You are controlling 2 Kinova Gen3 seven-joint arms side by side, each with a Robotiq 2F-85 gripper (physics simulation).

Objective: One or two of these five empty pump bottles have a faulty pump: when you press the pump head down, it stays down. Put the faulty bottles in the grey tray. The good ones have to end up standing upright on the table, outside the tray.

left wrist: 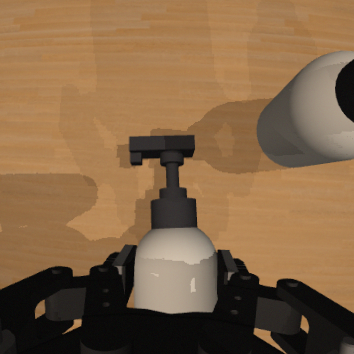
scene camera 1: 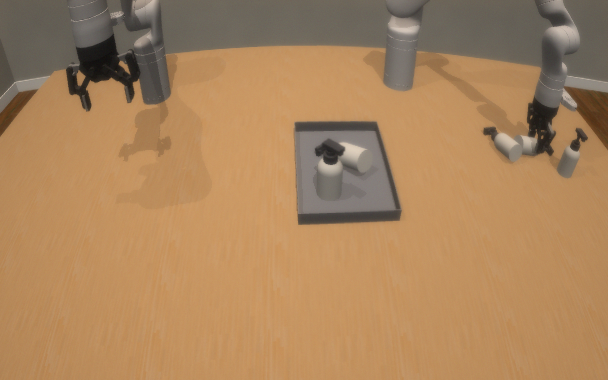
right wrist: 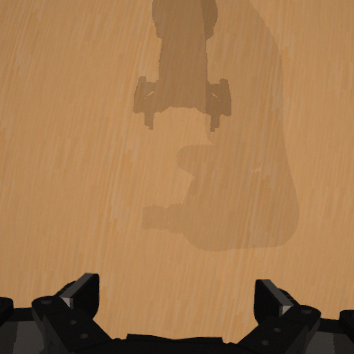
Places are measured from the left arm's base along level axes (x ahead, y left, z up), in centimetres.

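Where they show: left gripper, fingertip midpoint: (left wrist: 175, 262) (scene camera 1: 533, 146); right gripper, fingertip midpoint: (scene camera 1: 109, 105) (right wrist: 176, 294); left arm's base, origin of the base link: (scene camera 1: 398, 83); right arm's base, origin of the base link: (scene camera 1: 156, 96).
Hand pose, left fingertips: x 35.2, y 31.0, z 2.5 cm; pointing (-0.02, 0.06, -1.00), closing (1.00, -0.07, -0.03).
Things, the pixels of their top centre, and the offset from my left fingertips. Level surfaces: height alone.
- white bottle, middle of its top: (left wrist: 168, 272) (scene camera 1: 538, 136) dy +0.7, dx -0.1, dz +3.6 cm
- second bottle, middle of its top: (scene camera 1: 504, 129) dy -10.1, dx -2.8, dz +3.7 cm
- third bottle, middle of its top: (scene camera 1: 581, 131) dy +8.2, dx +8.1, dz +11.5 cm
- grey tray, middle of its top: (scene camera 1: 343, 160) dy -54.6, dx +3.7, dz +0.5 cm
- wooden table, its level: dz -2.5 cm
My left gripper (scene camera 1: 545, 148) (left wrist: 175, 262) is low at the right of the scene, shut on a white bottle (scene camera 1: 525, 145) (left wrist: 175, 292) lying on its side; its black pump head is raised on its stem. A second bottle (scene camera 1: 507, 146) lies beside it in the scene view. A third bottle (scene camera 1: 568, 161) (left wrist: 312, 120) stands upright to the right, head raised. In the grey tray (scene camera 1: 349, 217), one bottle (scene camera 1: 329, 181) stands with its head low at the collar, and another bottle (scene camera 1: 357, 158) lies behind it, pump partly hidden. My right gripper (scene camera 1: 108, 104) (right wrist: 176, 294) is open and empty above the table.
The wooden table (scene camera 1: 225, 280) (right wrist: 60, 190) bears the tray at its middle. Two arm bases (scene camera 1: 154, 75) (scene camera 1: 400, 62) stand at the back. Arm shadows fall on the table below the right gripper and behind the left one.
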